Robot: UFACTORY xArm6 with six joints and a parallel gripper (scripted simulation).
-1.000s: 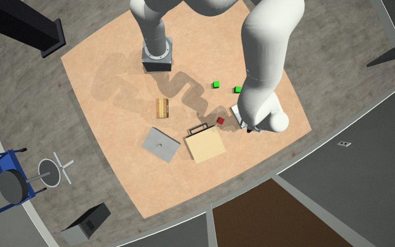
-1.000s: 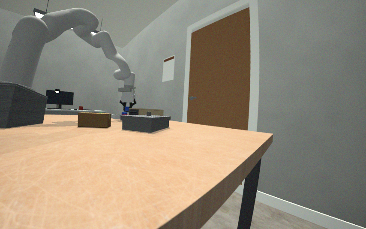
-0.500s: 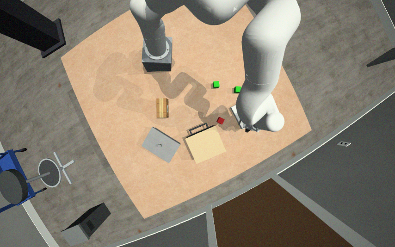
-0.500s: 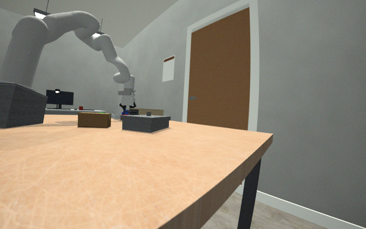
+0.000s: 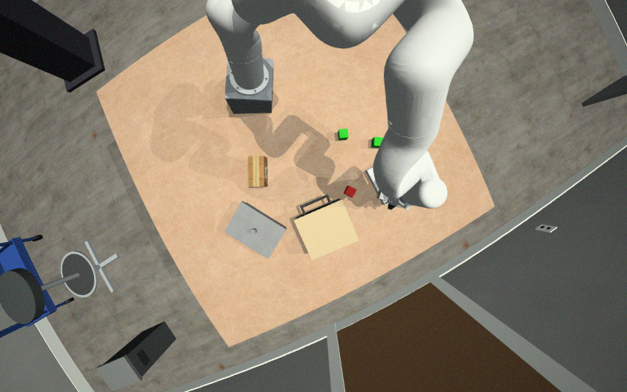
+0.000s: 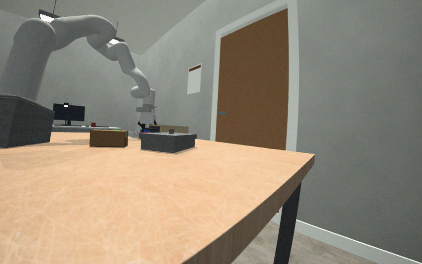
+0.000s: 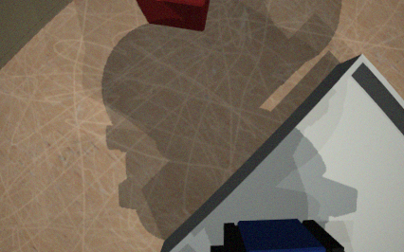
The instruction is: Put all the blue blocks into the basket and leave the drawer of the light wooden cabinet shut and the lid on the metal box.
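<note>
The white basket is 30 mm to the left of my hand, 30 mm behind it and 20 mm below it. Also, from my hand: light wooden cabinet (260 mm to the right, 30 mm ahead); then small brown box (420 mm to the right, 240 mm behind); then red block (140 mm to the right, 50 mm behind, 20 mm below).
</note>
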